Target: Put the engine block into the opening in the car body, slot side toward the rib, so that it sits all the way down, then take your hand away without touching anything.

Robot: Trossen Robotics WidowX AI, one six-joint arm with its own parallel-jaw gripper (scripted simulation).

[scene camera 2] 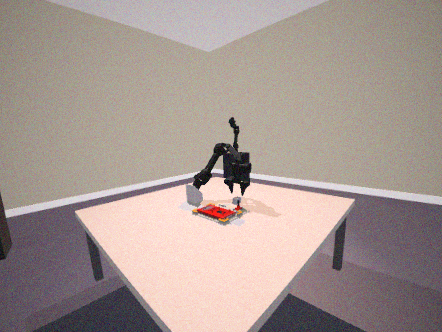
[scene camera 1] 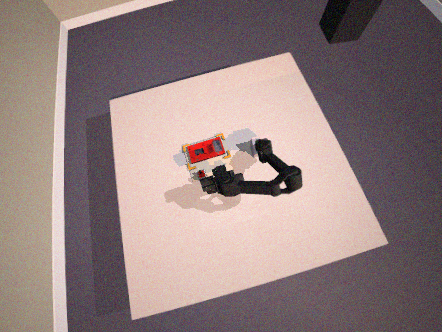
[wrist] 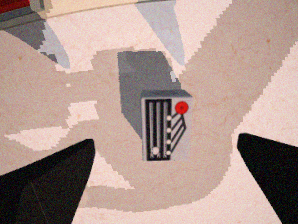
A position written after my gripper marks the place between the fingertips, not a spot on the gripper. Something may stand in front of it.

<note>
My gripper [wrist: 167, 143] is open and holds nothing. Further things: an engine block [wrist: 166, 114].
</note>
